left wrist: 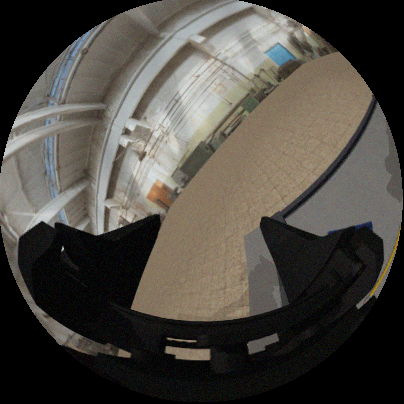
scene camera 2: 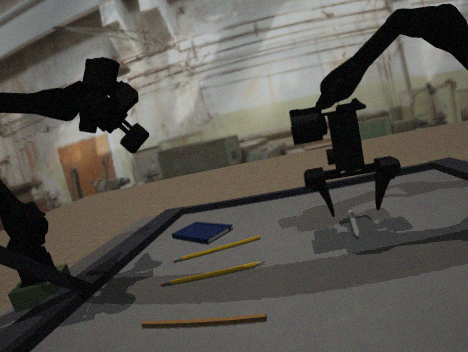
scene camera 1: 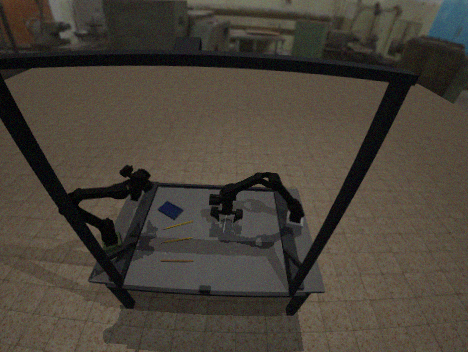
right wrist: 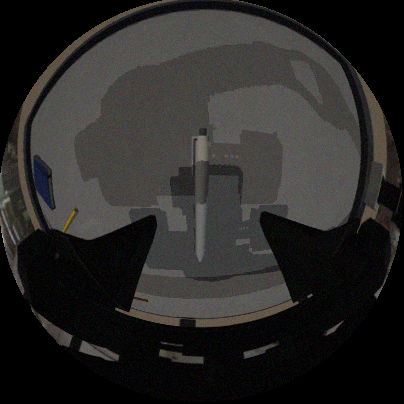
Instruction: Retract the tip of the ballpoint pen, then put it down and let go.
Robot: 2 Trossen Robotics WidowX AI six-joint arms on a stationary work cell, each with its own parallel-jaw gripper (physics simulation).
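Places are measured from the left arm's base along level axes (x back, y right, z up), in metres.
Pixels of known places: left gripper, fingertip midpoint: (left wrist: 211,221) (scene camera 2: 123,123) (scene camera 1: 137,170); right gripper, fingertip midpoint: (scene camera 2: 355,213) (scene camera 1: 226,221) (right wrist: 208,219); left arm's base, origin of the base link: (scene camera 1: 111,240); right arm's base, origin of the base link: (scene camera 1: 295,218).
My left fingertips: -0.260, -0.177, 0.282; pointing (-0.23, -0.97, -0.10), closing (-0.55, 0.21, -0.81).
Ahead of a thing's pixels: the offset from my left fingertips to its top centre, as dx, dy, dz.
The white and grey ballpoint pen {-0.383, +0.340, -0.309} (right wrist: 201,185) (scene camera 2: 353,223) lies on the grey table. In the right wrist view its dark button end and clip are up and its pointed end is down; whether the writing tip is out is too small to tell. My right gripper (right wrist: 208,219) (scene camera 2: 356,212) (scene camera 1: 227,222) is open and empty, pointing down above the pen, with the pen in line with the gap between its fingers and apart from them. My left gripper (left wrist: 211,221) (scene camera 2: 135,138) is open and empty, raised high near the table's left edge, far from the pen.
A blue notebook {-0.121, +0.081, -0.310} (scene camera 1: 170,210) (scene camera 2: 202,232) (right wrist: 43,182) lies at the back left. Two yellow pencils {-0.124, +0.217, -0.315} (scene camera 2: 217,249) {-0.086, +0.317, -0.314} (scene camera 2: 215,274) lie in front of it, and an orange-brown stick {-0.036, +0.439, -0.315} (scene camera 2: 205,321) (scene camera 1: 177,261) lies nearer the front. A dark frame (scene camera 1: 350,180) stands around the table.
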